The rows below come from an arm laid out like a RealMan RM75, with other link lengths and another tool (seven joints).
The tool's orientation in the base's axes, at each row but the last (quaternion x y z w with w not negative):
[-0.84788, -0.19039, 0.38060, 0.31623]
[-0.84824, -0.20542, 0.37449, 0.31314]
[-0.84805, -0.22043, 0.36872, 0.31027]
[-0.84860, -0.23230, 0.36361, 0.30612]
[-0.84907, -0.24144, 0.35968, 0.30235]
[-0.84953, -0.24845, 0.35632, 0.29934]
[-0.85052, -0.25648, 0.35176, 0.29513]
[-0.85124, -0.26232, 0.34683, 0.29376]
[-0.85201, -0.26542, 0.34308, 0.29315]
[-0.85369, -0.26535, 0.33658, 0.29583]
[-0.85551, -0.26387, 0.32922, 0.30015]
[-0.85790, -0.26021, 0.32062, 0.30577]
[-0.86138, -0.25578, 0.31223, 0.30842]
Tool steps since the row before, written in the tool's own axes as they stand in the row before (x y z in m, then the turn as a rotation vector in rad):
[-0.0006, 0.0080, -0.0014, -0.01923, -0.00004, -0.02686]
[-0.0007, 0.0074, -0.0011, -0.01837, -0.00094, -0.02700]
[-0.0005, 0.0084, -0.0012, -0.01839, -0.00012, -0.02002]
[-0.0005, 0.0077, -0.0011, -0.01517, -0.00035, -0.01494]
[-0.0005, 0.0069, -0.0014, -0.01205, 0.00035, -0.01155]
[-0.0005, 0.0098, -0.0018, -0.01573, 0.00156, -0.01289]
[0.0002, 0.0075, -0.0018, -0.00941, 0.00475, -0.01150]
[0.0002, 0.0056, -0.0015, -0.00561, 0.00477, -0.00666]
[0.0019, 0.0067, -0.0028, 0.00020, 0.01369, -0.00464]
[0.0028, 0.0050, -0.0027, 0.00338, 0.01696, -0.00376]
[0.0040, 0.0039, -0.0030, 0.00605, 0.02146, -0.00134]
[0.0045, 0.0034, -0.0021, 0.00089, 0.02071, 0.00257]
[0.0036, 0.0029, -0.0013, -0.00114, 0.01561, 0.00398]
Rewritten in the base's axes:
[0.0013, -0.0067, -0.0044, 0.00830, -0.02132, 0.02383]
[0.0012, -0.0061, -0.0041, 0.00885, -0.02022, 0.02408]
[0.0018, -0.0067, -0.0049, 0.00364, -0.01828, 0.01979]
[0.0018, -0.0061, -0.0045, 0.00176, -0.01435, 0.01563]
[0.0021, -0.0056, -0.0037, 0.00128, -0.01173, 0.01181]
[0.0031, -0.0077, -0.0055, 0.00025, -0.01536, 0.01342]
[0.0032, -0.0057, -0.0042, 0.00386, -0.01306, 0.00762]
[0.0026, -0.0042, -0.0030, 0.00263, -0.00906, 0.00310]
[0.0049, -0.0043, -0.0037, 0.00700, -0.01075, -0.00667]
[0.0050, -0.0025, -0.0030, 0.00920, -0.01063, -0.01076]
[0.0057, -0.0011, -0.0025, 0.01031, -0.01113, -0.01639]
[0.0053, -0.0002, -0.0028, 0.00395, -0.01254, -0.01623]
[0.0041, -0.0002, -0.0026, 0.00033, -0.00984, -0.01280]

